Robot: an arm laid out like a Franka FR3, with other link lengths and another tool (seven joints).
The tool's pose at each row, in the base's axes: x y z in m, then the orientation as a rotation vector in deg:
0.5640, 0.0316, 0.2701, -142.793, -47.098, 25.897
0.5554, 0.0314, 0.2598, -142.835, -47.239, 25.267
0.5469, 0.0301, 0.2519, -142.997, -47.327, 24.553
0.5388, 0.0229, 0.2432, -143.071, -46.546, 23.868
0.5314, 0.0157, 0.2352, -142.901, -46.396, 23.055
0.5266, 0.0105, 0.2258, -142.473, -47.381, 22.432
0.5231, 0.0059, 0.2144, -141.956, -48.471, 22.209
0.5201, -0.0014, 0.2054, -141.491, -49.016, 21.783
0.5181, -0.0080, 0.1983, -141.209, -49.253, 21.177
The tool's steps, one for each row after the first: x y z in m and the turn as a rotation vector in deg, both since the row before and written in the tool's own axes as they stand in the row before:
-0.0051, 0.0016, 0.0123, -0.145, 0.404, -0.197
-0.0061, 0.0011, 0.0099, -0.243, 0.462, -0.138
-0.0095, 0.0058, 0.0083, 0.142, 0.671, 0.380
-0.0091, 0.0059, 0.0073, 0.126, 0.633, -0.122
-0.0058, 0.0064, 0.0080, -0.017, 0.244, -0.885
-0.0043, 0.0076, 0.0094, 0.062, -0.056, -0.902
-0.0060, 0.0083, 0.0062, 0.177, 0.222, -0.584
-0.0050, 0.0073, 0.0044, 0.096, 0.404, -0.365

